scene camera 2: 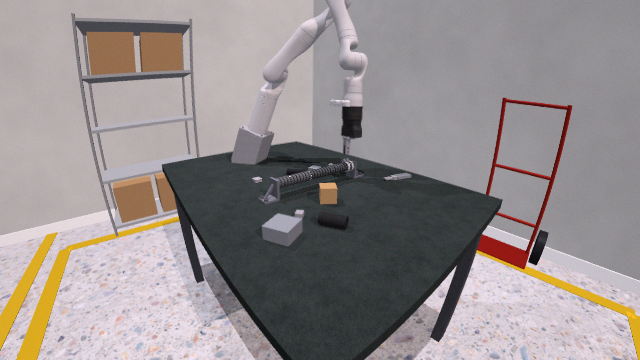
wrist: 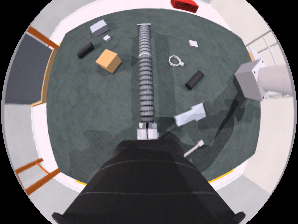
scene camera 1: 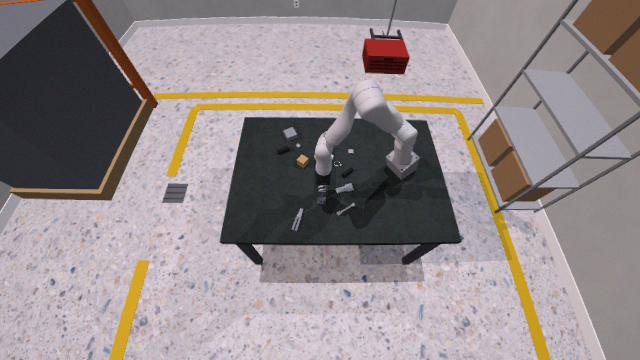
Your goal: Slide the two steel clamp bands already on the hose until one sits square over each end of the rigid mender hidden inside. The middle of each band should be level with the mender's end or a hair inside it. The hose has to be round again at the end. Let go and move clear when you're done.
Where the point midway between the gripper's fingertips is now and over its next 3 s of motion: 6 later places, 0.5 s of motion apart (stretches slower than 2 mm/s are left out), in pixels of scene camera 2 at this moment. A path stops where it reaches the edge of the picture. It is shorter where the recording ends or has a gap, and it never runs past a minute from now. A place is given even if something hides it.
The gripper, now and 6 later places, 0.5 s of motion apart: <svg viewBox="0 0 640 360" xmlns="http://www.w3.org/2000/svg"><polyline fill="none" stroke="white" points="346,153 347,156 346,157 347,165 345,169 345,169 343,169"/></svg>
